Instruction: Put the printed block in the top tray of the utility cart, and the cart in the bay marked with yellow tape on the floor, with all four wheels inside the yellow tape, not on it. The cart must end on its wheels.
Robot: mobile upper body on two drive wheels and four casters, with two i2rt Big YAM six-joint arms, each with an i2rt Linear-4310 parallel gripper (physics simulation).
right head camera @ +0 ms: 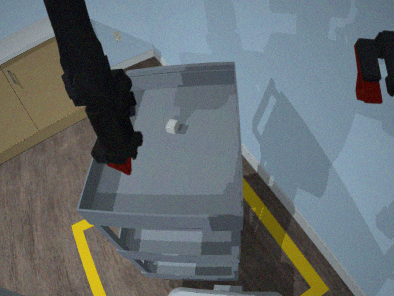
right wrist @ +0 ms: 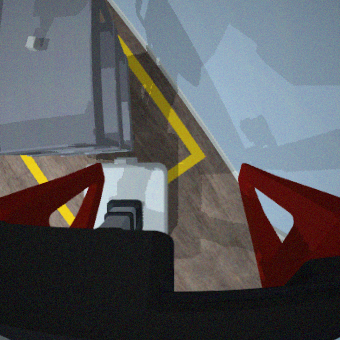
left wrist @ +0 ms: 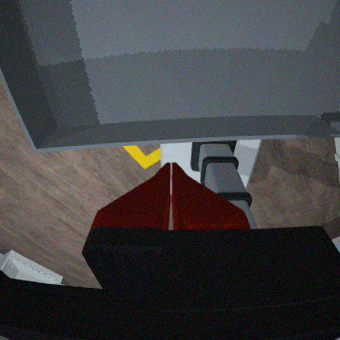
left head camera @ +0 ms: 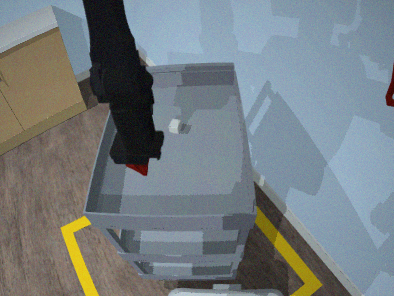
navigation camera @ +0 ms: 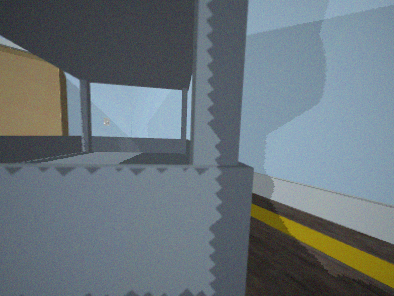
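The small white printed block [left head camera: 175,126] [right head camera: 172,126] [right wrist: 35,43] lies in the top tray of the grey utility cart [left head camera: 165,220] [right head camera: 160,219] [navigation camera: 115,225]. The cart stands upright; its wheels are hidden. Yellow tape [left head camera: 80,260] [right head camera: 89,260] [left wrist: 145,158] [right wrist: 192,155] [navigation camera: 340,247] shows on the floor at both sides of it. My left gripper [left head camera: 146,174] [right head camera: 129,173] [left wrist: 170,169] is shut and empty, at the tray's left part in the head views, apart from the block. My right gripper [right wrist: 170,170] is open and empty, off to the right of the cart.
A wooden cabinet [left head camera: 40,85] [right head camera: 45,95] [navigation camera: 30,95] stands at the left, behind the cart. The blue wall [left head camera: 310,100] [right head camera: 310,110] [navigation camera: 320,100] with a white baseboard runs close along the cart's right side. My white base [right wrist: 150,185] is close to the cart's near end.
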